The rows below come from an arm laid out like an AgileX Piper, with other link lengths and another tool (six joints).
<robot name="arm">
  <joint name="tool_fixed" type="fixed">
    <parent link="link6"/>
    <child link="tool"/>
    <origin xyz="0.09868 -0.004 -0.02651" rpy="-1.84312 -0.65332 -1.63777"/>
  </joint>
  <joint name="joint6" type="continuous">
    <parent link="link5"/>
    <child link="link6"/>
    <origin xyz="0.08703 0 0.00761"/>
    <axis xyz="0.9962 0 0.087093"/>
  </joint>
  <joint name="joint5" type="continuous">
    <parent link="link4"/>
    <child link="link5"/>
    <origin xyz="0 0 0"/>
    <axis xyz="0 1 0"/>
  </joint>
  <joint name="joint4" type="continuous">
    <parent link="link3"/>
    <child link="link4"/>
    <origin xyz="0.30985 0 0.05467"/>
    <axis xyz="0.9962 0 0.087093"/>
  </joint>
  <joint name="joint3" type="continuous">
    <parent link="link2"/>
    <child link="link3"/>
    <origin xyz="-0.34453 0 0.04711"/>
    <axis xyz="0 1 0"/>
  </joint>
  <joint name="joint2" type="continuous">
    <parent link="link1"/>
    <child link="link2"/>
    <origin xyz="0 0 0"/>
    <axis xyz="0 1 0"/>
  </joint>
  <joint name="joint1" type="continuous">
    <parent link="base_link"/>
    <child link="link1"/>
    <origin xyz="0 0 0.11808"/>
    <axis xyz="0 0 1"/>
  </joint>
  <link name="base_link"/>
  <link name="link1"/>
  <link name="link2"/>
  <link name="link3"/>
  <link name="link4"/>
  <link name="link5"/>
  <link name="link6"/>
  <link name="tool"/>
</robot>
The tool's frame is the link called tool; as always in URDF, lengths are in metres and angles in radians. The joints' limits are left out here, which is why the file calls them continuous.
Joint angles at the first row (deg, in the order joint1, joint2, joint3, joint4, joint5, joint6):
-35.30, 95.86, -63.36, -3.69, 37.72, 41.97
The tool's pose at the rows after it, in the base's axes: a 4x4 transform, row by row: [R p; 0 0 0 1], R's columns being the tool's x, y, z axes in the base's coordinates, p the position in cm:
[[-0.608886 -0.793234 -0.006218 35.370], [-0.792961 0.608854 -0.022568 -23.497], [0.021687 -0.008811 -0.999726 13.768], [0 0 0 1]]
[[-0.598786 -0.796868 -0.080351 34.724], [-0.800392 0.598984 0.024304 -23.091], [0.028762 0.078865 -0.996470 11.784], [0 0 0 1]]
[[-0.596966 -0.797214 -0.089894 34.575], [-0.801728 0.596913 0.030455 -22.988], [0.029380 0.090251 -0.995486 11.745], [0 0 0 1]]
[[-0.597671 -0.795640 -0.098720 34.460], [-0.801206 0.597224 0.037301 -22.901], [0.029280 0.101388 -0.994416 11.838], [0 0 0 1]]
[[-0.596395 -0.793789 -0.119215 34.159], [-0.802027 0.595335 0.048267 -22.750], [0.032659 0.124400 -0.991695 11.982], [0 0 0 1]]
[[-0.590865 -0.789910 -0.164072 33.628], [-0.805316 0.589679 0.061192 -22.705], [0.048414 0.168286 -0.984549 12.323], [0 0 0 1]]
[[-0.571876 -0.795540 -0.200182 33.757], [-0.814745 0.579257 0.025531 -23.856], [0.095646 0.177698 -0.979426 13.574], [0 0 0 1]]
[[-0.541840 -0.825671 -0.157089 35.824], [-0.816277 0.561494 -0.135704 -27.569], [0.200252 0.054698 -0.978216 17.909], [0 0 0 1]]
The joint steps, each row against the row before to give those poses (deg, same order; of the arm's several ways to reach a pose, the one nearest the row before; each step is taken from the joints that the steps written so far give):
0.00, 2.52, 0.00, 0.43, -0.05, -0.21
0.00, 2.52, -0.05, 0.13, 2.54, -0.83
0.00, 0.06, -0.06, 0.06, 0.66, -0.18
0.00, 0.00, -0.24, 0.06, 0.88, 0.00
0.00, 0.00, -0.40, -0.11, 1.73, -0.07
0.00, 0.25, -1.20, -0.87, 3.52, 0.00
0.00, 0.59, -3.39, -2.93, 3.42, 0.00
0.00, 0.15, -7.95, -6.45, 0.68, 0.00

